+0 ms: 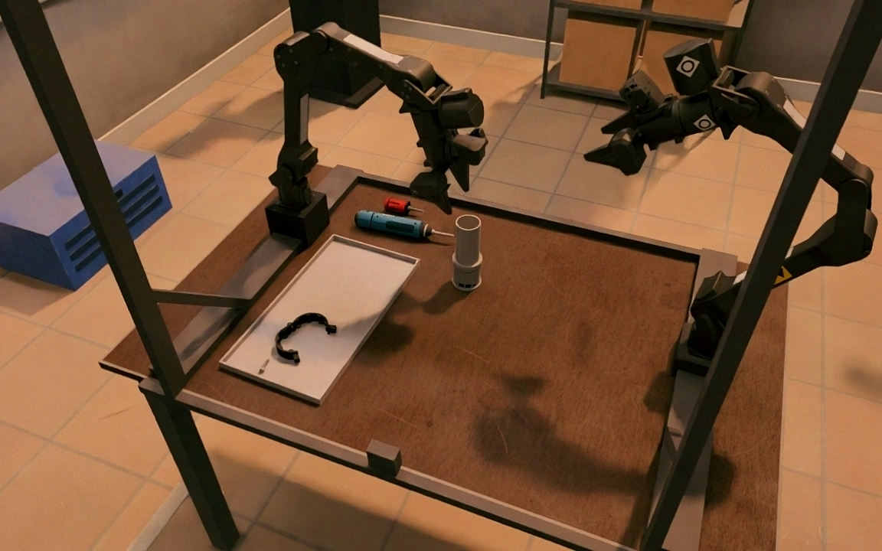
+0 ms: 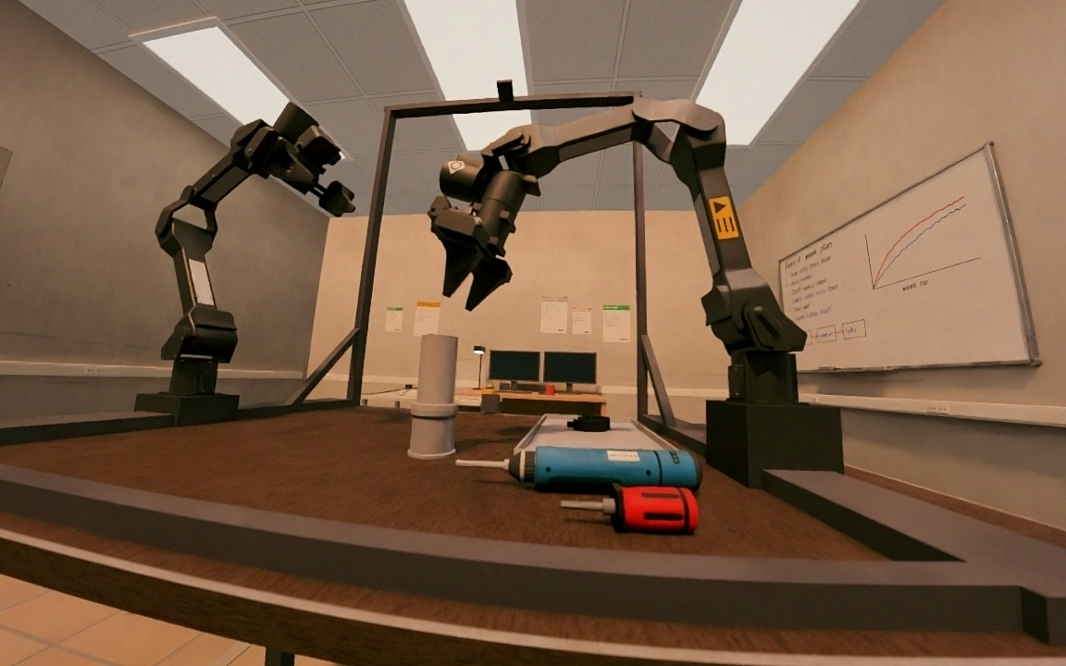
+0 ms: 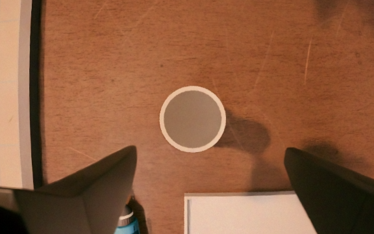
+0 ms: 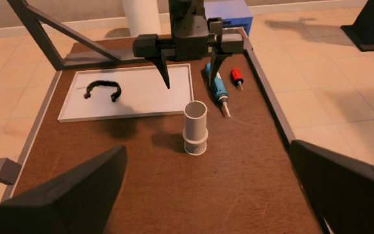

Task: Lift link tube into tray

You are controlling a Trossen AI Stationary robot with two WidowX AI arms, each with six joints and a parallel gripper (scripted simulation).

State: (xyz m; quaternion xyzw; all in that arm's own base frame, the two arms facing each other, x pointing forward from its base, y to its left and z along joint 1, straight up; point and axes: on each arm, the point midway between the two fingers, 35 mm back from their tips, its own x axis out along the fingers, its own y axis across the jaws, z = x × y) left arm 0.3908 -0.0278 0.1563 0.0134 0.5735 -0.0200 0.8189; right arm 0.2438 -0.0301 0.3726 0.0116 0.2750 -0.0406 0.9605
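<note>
My left gripper is now 13 cm above the link tube, 3 cm to the left of it and 2 cm short of it. Round my left hand: joint module: 21 cm below, 3 cm to the right, 1 cm ahead; then small pin: 38 cm behind, 23 cm below, 21 cm to the left; then white tray: 24 cm below, 20 cm behind, 19 cm to the left.
</note>
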